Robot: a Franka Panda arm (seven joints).
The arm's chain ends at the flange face. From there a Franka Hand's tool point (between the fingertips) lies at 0.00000 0.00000 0.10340 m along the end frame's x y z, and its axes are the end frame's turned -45 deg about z.
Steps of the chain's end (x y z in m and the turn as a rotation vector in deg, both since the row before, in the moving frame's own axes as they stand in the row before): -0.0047 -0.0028 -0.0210 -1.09 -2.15 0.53; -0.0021 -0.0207 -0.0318 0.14 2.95 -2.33; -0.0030 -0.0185 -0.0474 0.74 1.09 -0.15; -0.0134 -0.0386 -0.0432 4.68 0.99 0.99; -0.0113 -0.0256 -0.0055 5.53 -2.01 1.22
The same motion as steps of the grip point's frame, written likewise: -0.0055 -0.0067 -0.0211 0.75 -2.29 0.53; 0.0172 -0.0126 -0.0319 -1.99 2.18 -2.33; 0.0133 -0.0148 -0.0474 -0.25 1.29 -0.15; 0.0251 -0.0414 -0.0436 2.61 4.01 0.99; 0.0147 -0.0356 -0.0060 5.33 2.49 1.22
